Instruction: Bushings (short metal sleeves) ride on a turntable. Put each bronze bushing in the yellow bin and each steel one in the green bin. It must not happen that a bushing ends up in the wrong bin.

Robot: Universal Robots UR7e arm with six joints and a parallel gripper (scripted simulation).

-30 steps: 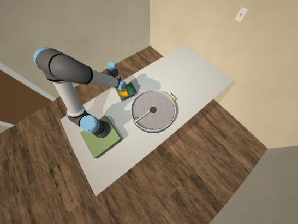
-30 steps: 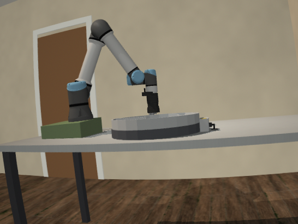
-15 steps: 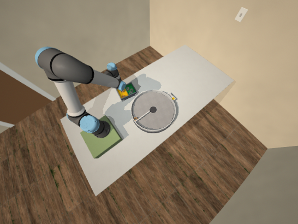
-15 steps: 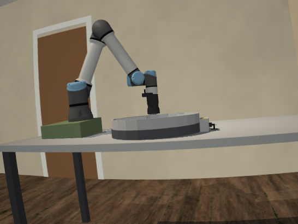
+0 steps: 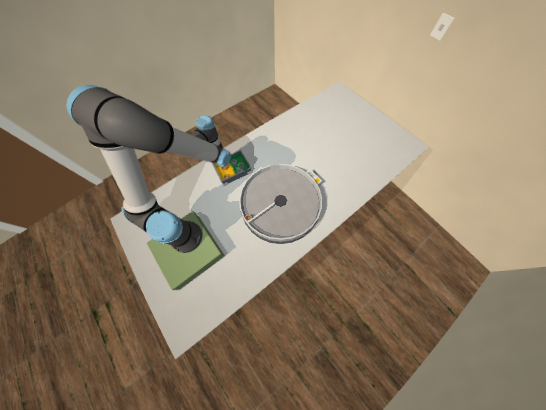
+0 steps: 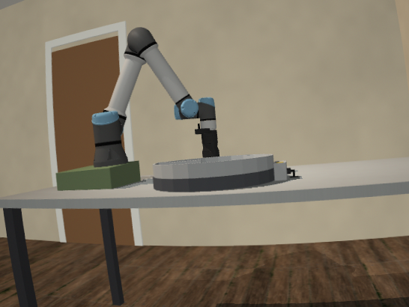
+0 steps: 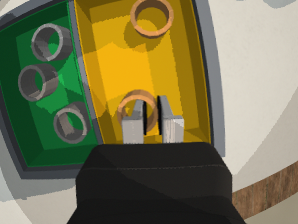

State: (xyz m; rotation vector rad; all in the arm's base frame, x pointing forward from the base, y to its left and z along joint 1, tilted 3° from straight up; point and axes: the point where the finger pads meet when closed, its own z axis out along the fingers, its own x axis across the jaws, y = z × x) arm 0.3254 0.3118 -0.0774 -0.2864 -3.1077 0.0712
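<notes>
The yellow bin is 4 cm ahead of my hand and 4 cm to the right of it. Round my hand: grey turntable 16 cm ahead, 38 cm to the right, 2 cm above.
</notes>
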